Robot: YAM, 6 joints.
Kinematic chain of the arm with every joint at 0, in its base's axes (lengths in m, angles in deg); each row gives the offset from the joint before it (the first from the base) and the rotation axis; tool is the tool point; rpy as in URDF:
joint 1: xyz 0 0 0.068 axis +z
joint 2: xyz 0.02 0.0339 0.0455 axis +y
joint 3: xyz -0.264 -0.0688 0 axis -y
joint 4: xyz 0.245 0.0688 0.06 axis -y
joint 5: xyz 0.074 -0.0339 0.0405 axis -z
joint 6: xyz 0.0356 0 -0.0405 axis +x
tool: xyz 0 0 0 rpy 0 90 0
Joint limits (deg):
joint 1: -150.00..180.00
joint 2: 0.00..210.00
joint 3: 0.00..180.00
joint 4: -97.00..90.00
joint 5: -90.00..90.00
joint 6: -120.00..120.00
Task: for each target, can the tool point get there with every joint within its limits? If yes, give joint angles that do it. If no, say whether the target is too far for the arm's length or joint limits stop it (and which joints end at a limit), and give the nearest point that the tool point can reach.
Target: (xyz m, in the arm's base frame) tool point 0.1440 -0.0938 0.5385
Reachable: yes | joints -25.47 59.17 86.79 -9.47 39.66 -47.33
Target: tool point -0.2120 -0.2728 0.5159
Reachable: yes | joints -124.01 95.67 119.88 -33.01 40.59 6.35
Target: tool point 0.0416 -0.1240 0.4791
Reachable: yes | joints -57.00 56.68 89.74 -59.28 66.56 89.47
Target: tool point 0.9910 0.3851 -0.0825
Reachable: no: too far | nearest point 0.5920 0.2300 -0.0021 | short by 0.436 m
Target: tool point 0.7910 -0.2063 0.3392
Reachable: no: too far | nearest point 0.6020 -0.1570 0.2839 | short by 0.203 m
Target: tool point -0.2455 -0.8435 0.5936
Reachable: no: too far | nearest point -0.1582 -0.5437 0.4190 | short by 0.358 m
